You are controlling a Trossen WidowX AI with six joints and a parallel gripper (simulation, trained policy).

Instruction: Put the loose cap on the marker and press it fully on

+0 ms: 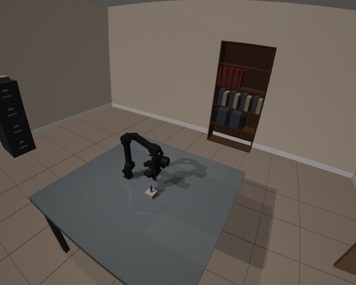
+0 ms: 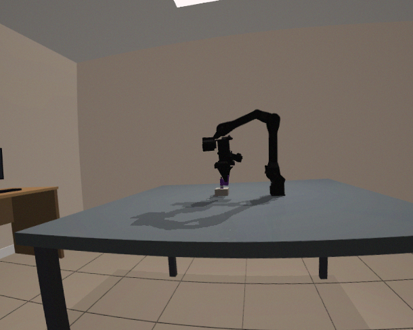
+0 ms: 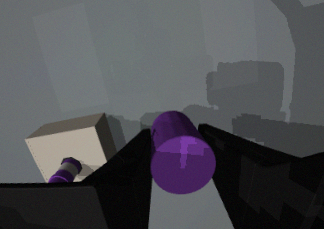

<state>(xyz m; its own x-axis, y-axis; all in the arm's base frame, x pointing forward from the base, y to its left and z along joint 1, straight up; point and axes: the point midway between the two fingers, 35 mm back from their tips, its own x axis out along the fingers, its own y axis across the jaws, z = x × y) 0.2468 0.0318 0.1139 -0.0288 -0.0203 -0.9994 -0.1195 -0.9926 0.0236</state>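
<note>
My gripper tip is now 100 mm to the left of the pale holder block, 60 mm above it and 40 mm short of it. From my gripper tip the other things lie so: purple cap (10 mm above).
</note>
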